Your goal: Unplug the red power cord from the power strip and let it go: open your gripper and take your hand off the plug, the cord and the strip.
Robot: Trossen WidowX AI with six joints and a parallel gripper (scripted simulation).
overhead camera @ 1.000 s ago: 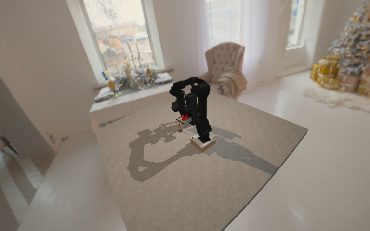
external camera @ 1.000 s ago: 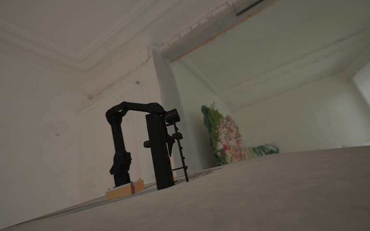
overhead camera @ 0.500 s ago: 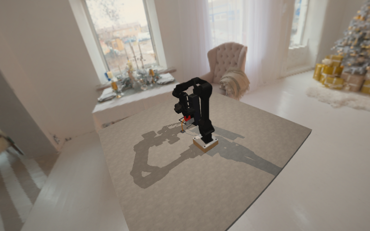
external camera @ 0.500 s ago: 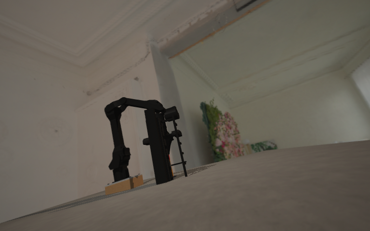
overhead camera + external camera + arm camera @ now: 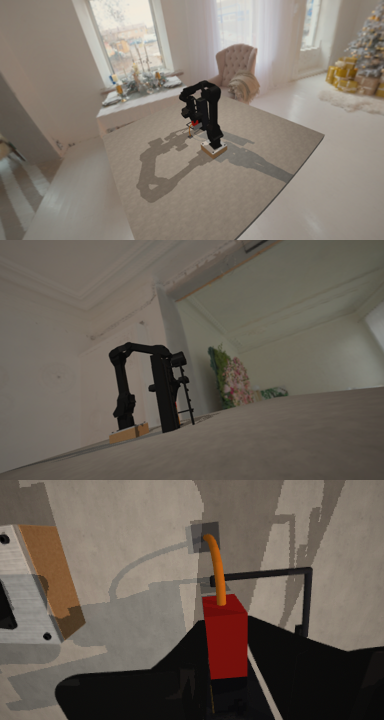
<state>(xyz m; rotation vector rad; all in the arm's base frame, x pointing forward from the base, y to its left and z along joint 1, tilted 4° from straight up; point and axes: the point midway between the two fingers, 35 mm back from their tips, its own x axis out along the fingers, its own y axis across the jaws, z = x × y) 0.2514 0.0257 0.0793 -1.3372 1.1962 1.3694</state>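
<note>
The red plug lies 10 mm ahead of my gripper tip and 30 mm to the right of it.
</note>
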